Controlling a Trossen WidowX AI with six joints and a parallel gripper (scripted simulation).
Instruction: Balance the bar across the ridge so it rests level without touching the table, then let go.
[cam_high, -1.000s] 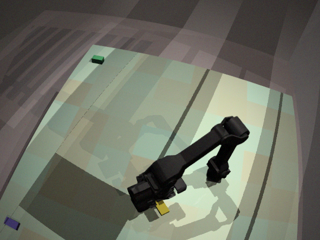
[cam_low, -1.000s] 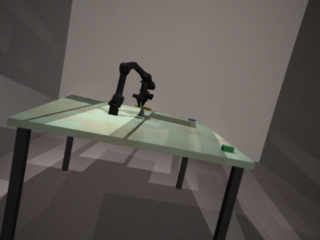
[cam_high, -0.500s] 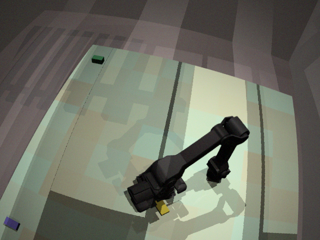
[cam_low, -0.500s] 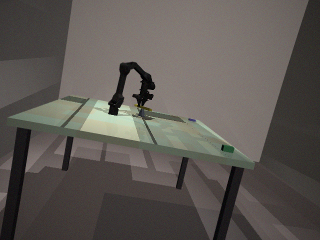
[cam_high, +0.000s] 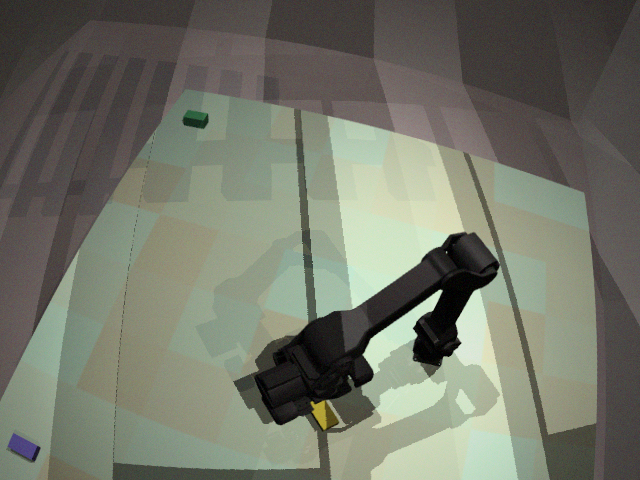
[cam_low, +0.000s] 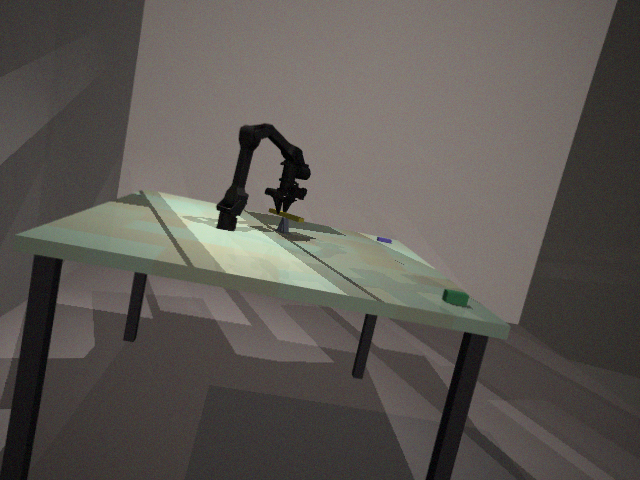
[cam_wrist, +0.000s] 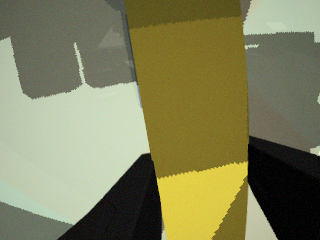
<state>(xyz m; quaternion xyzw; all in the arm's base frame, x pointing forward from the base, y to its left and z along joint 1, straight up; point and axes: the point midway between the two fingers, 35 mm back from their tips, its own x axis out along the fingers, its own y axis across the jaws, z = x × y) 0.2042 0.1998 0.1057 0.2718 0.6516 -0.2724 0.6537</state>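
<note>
My gripper tip is now 2 cm to the left of the yellow bar and 2 cm short of it. The rest, counted from my gripper tip: green block (70 cm to the right, 54 cm ahead, 5 cm below); purple block (54 cm ahead, 30 cm to the left, 6 cm below).
</note>
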